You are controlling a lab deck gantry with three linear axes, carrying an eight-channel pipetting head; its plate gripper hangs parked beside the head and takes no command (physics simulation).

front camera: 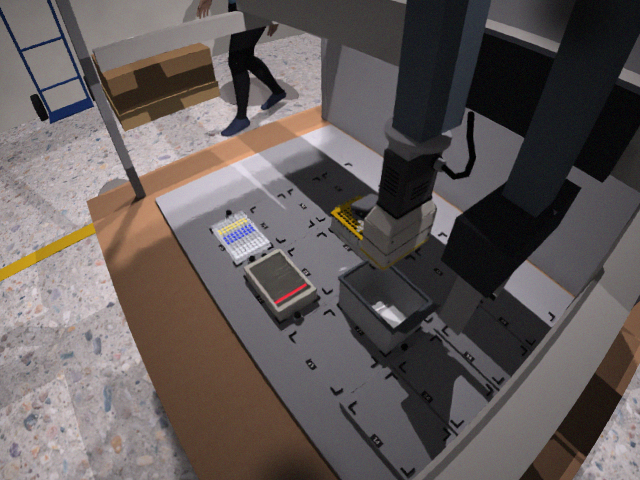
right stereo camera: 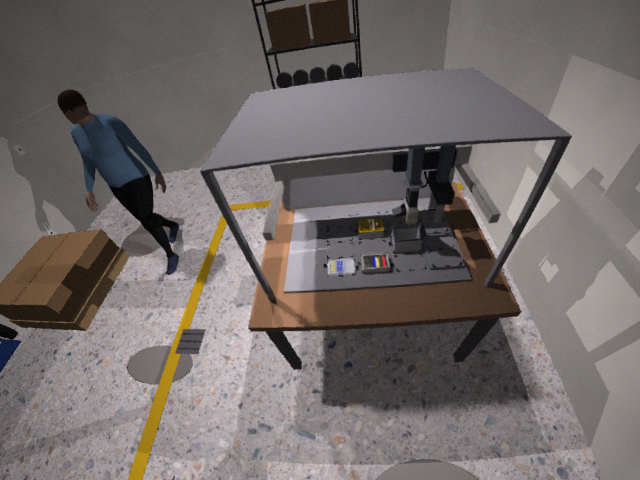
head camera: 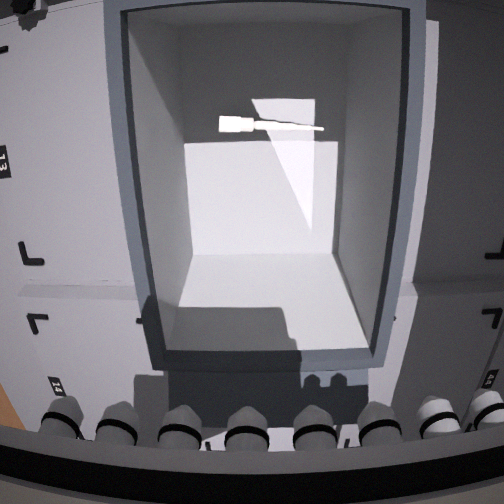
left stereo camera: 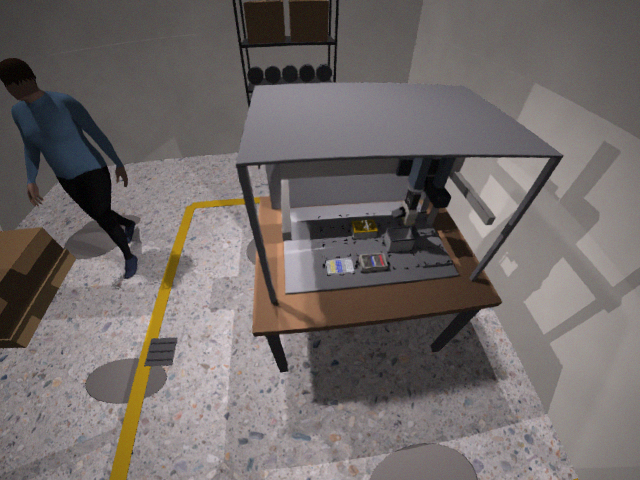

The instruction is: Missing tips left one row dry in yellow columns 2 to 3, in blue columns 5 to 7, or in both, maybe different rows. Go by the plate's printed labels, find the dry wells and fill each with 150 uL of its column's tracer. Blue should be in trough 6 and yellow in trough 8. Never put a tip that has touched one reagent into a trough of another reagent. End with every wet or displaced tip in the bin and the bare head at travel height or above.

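Note:
The eight-channel head (front camera: 398, 227) hangs over the bin's far side; its nozzles (head camera: 247, 425) are bare. The grey bin (front camera: 361, 310) (head camera: 127, 160) (left stereo camera: 398, 241) (right stereo camera: 406, 242) has one white, clear-looking tip (head camera: 237, 124) lying on its floor. The plate (front camera: 253, 251) (left stereo camera: 349, 266) (right stereo camera: 351, 267) shows yellow and blue columns; single wells are too small to judge. Beside it stands the trough block (front camera: 281, 311) with a red trough; yellow and blue troughs show in the right stereo view. The plate gripper (front camera: 460, 310) hangs parked beside the head; its finger gap is not clear.
The yellow tip rack (front camera: 343, 228) (left stereo camera: 364, 233) (right stereo camera: 371, 232) stands behind the trough block, partly hidden by the head in the front view. Frame posts (left stereo camera: 258, 232) (right stereo camera: 240, 237) rise at the table's corners. A person (left stereo camera: 67, 139) (right stereo camera: 116, 155) walks on the floor at the left.

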